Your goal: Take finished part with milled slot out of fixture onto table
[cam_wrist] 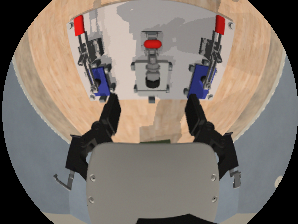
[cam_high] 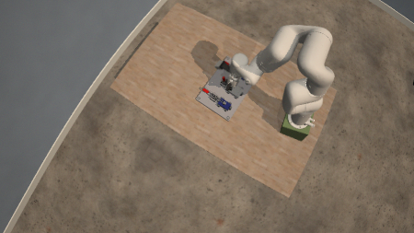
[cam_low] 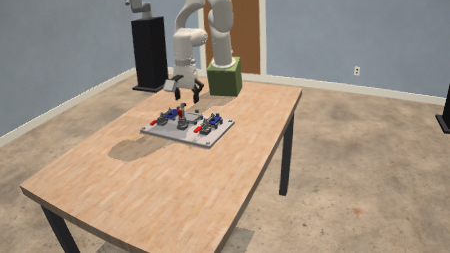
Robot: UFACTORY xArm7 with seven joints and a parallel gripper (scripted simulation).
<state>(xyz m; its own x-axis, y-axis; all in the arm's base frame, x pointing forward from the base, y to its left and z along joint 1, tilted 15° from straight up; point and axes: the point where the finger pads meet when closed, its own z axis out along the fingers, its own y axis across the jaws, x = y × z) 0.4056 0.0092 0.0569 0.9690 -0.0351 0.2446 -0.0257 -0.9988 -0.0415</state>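
My gripper is now 100 mm above the grey finished part and 40 mm past it. Round my hand: grey fixture plate 120 mm below, 20 mm ahead.
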